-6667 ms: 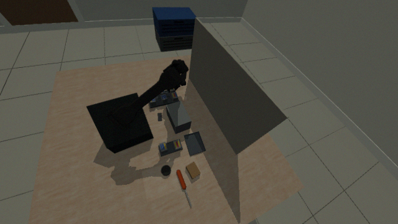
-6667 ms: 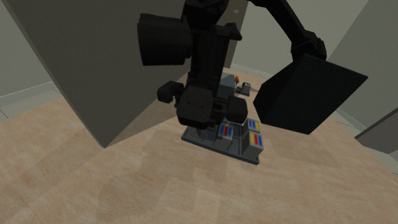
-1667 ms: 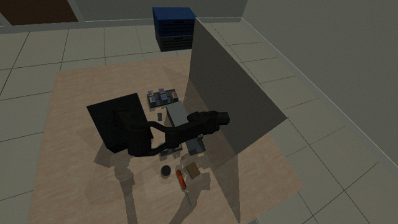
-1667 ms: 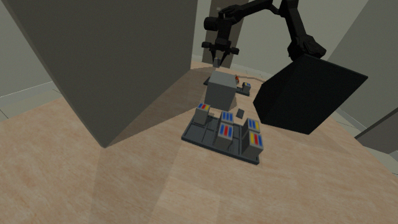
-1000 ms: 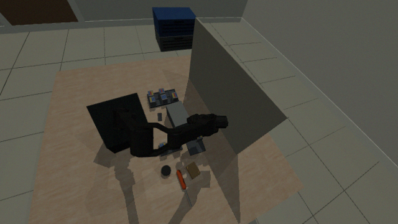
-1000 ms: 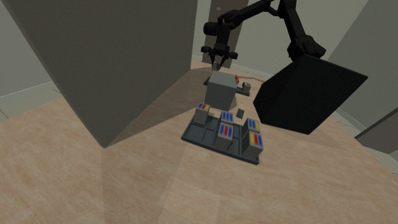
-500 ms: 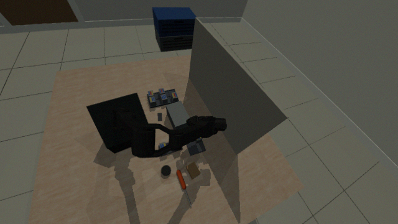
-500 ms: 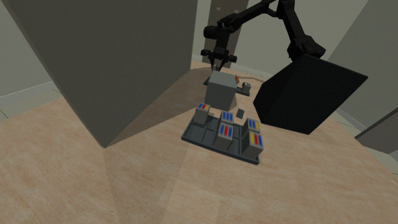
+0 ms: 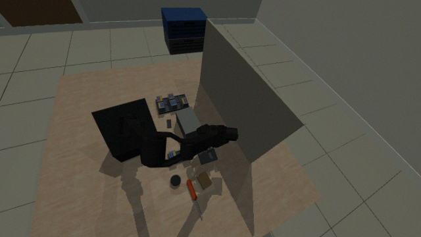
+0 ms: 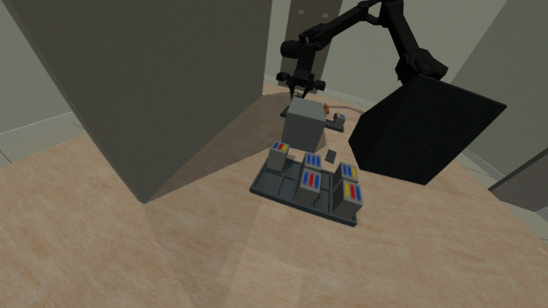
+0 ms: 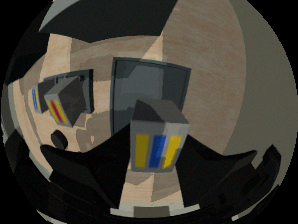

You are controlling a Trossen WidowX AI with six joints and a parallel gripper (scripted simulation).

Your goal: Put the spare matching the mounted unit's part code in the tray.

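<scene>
The flat dark tray is 50 mm below my gripper tip and 10 mm behind it. From my gripper tip the other things lie so: brown block: 130 mm to the right, 90 mm behind, 40 mm below; then mounted unit: 190 mm to the left, 30 mm behind; then black puck: 220 mm behind, 60 mm to the right, 40 mm below.
</scene>
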